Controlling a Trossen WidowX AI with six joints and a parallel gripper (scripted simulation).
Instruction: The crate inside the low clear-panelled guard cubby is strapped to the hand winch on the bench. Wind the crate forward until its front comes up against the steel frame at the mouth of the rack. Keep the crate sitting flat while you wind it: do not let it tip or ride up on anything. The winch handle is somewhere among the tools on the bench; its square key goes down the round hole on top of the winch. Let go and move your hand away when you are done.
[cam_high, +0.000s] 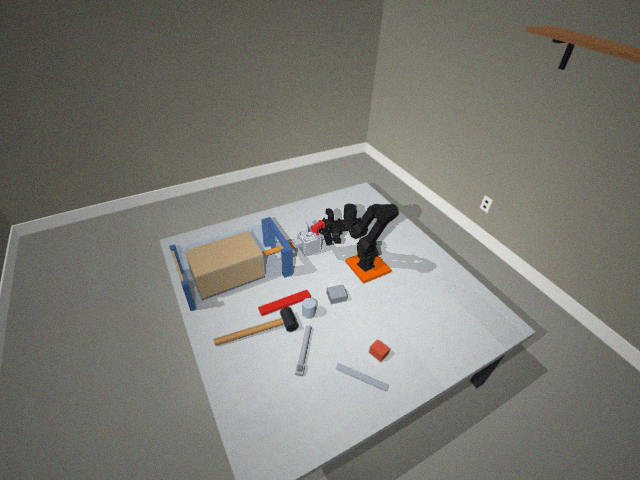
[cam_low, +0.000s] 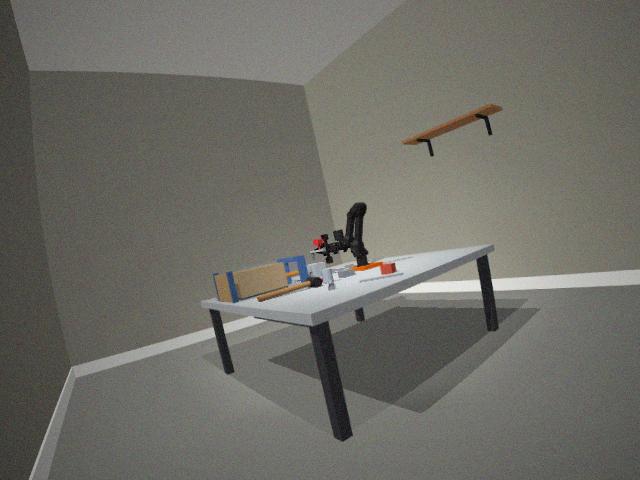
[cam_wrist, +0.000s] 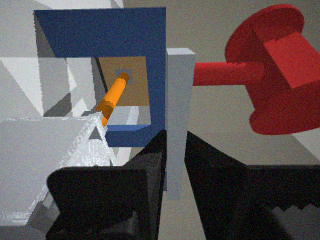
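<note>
Now: the red knob 50 mm to the left of my gripper tip and 40 mm above it. The rest, counted from my gripper tip: grey winch 40 mm behind, 50 mm to the right, 130 mm below; grey crank arm 10 mm behind, 20 mm to the left, 10 mm above; grey block 50 mm ahead, 290 mm to the left, 150 mm below.
</note>
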